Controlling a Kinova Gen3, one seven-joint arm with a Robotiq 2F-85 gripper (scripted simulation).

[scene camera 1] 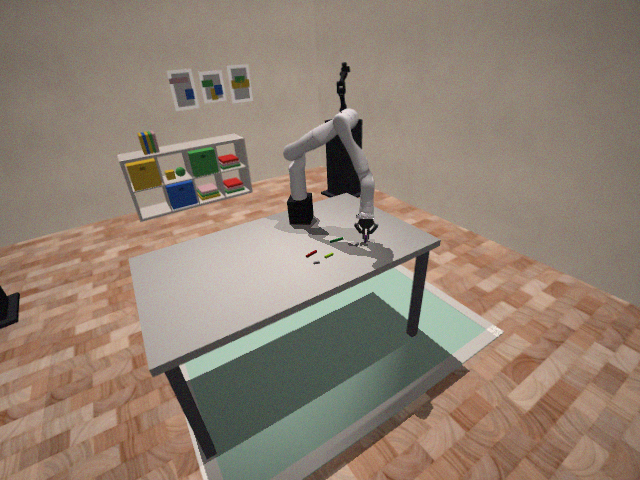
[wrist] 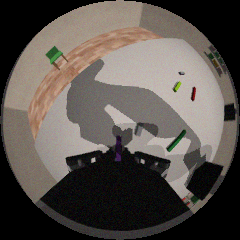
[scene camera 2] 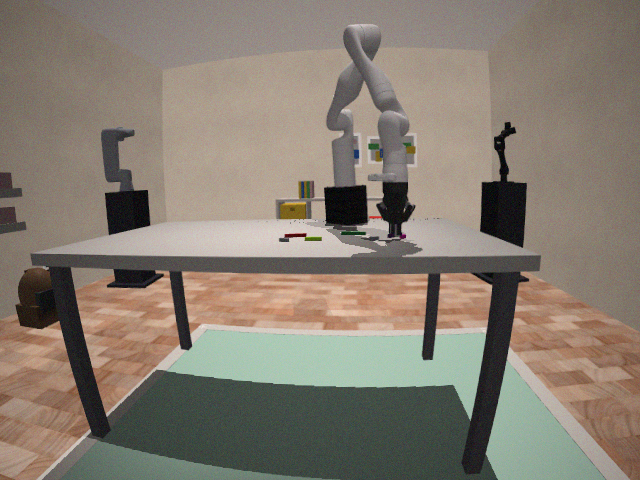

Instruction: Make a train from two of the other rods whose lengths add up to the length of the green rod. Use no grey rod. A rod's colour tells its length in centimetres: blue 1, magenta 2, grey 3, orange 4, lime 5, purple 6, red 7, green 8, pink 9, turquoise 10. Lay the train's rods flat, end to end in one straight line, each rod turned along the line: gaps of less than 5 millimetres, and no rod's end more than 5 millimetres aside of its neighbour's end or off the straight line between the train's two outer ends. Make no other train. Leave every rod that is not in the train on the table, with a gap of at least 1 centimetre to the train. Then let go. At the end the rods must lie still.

Labels:
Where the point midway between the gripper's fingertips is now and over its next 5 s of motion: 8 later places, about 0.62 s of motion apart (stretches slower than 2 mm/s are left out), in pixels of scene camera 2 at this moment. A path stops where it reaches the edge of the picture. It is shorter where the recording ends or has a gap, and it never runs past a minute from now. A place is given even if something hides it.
My gripper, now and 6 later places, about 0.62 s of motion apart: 395, 236; 394, 239; 394, 224; 395, 208; 395, 207; 395, 186; 395, 174

